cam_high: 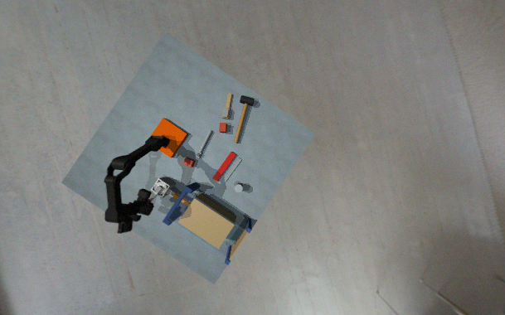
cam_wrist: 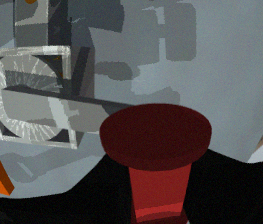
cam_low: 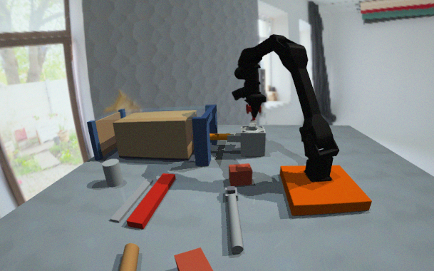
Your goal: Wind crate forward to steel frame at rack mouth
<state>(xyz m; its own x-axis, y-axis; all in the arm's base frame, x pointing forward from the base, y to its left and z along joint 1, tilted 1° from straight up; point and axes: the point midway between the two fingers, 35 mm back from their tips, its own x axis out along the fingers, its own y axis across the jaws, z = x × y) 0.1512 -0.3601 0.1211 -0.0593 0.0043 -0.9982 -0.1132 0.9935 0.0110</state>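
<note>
Right now the grey winch is 90 mm to the left of my gripper tip and 80 mm below it. From my gripper tip the other things lie so: grey crank handle (40 mm to the left, 10 mm below, 10 mm ahead); then red knob (20 mm above); then frame (180 mm ahead, 90 mm to the left, 10 mm below).
</note>
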